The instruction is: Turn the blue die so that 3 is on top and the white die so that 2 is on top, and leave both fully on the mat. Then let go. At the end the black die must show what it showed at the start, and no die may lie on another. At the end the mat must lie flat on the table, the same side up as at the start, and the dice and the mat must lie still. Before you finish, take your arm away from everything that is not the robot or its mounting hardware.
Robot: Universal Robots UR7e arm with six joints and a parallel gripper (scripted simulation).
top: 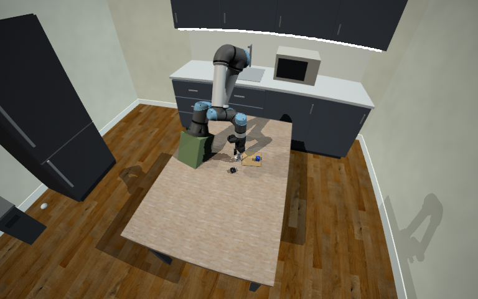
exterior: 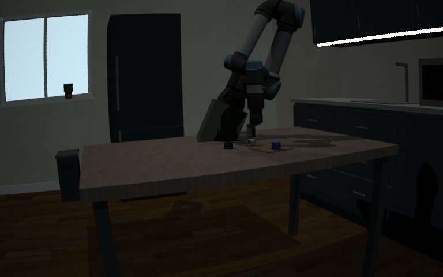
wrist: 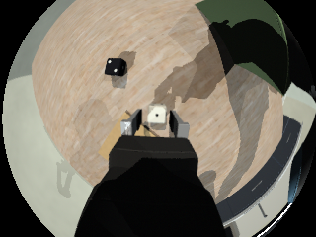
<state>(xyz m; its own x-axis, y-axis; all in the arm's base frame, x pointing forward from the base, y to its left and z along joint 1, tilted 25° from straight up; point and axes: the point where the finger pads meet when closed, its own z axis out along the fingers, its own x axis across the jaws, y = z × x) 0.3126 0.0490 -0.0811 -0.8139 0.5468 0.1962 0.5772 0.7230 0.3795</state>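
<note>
Now: the white die 4 cm below my hand. Round my hand: black die (11 cm to the right, 4 cm below, 2 cm ahead); then blue die (14 cm ahead, 6 cm to the left, 4 cm below); then tan mat (10 cm ahead, 5 cm to the left, 5 cm below).
</note>
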